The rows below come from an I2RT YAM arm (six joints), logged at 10 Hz.
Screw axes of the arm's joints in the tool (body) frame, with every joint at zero. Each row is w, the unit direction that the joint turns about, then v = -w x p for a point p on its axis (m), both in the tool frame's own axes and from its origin. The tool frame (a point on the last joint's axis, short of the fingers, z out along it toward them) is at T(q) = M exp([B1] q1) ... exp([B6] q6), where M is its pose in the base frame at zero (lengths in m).
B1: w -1 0 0 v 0.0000 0.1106 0.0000
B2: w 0 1 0 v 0.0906 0.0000 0.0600
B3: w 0 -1 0 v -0.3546 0.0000 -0.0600
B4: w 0 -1 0 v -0.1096 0.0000 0.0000
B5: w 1 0 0 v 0.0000 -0.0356 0.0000
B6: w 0 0 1 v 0.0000 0.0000 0.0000
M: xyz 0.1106 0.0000 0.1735 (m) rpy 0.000 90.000 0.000 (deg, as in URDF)
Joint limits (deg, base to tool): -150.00..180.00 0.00..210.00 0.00..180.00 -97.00..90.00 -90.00..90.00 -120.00..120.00
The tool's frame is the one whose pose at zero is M.
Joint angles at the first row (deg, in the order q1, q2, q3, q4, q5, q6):
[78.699 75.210 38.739 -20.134 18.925 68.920]
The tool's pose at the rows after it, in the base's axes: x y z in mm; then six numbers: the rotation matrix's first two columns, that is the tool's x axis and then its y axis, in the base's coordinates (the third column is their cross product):
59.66 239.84 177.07 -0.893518 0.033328 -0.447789 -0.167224 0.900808 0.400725
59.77 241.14 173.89 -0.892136 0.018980 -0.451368 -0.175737 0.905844 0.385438
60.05 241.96 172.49 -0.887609 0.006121 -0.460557 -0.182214 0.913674 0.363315
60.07 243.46 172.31 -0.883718 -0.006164 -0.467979 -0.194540 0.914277 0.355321
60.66 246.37 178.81 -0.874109 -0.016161 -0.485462 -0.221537 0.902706 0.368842
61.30 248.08 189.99 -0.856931 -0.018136 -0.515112 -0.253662 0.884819 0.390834
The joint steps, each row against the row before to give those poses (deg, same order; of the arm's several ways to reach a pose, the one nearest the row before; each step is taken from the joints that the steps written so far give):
[0.006 1.358 0.158 0.149 -0.028 -0.009]
[0.049 0.878 0.025 0.167 0.109 -0.574]
[0.059 0.674 0.365 -0.655 0.636 -0.547]
[0.092 0.403 0.265 0.089 0.221 -0.748]
[0.010 -0.519 0.765 0.575 0.107 -1.623]
[0.007 -1.491 0.851 0.604 0.571 -1.995]

